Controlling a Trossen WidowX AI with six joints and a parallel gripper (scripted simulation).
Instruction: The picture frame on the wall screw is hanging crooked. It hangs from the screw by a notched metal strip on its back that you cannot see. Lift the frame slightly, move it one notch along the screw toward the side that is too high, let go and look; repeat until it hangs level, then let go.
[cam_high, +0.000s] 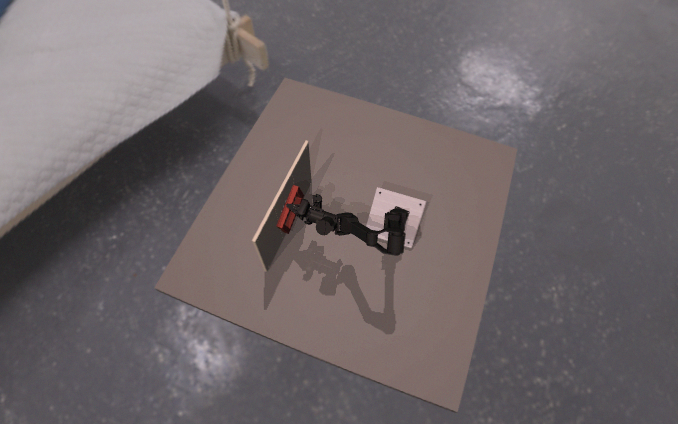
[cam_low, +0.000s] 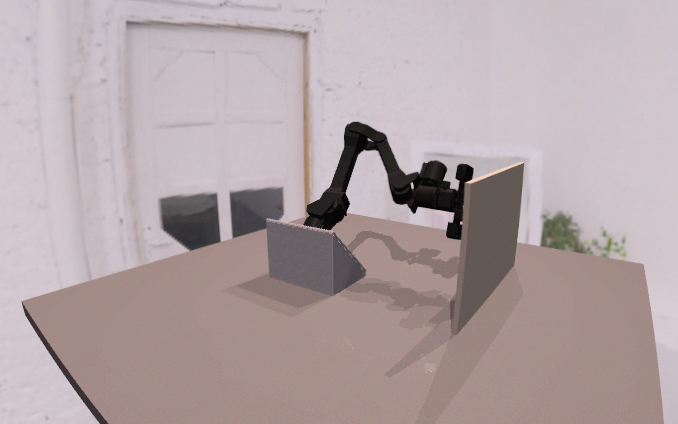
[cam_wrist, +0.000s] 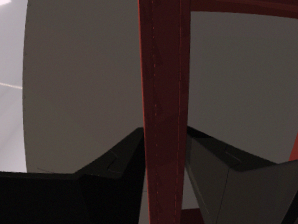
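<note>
Now: the red picture frame 50 mm below my gripper tip and 10 mm to the right of it. Also, from my gripper tip: wall panel 60 mm below, 20 mm to the right, 20 mm ahead.
</note>
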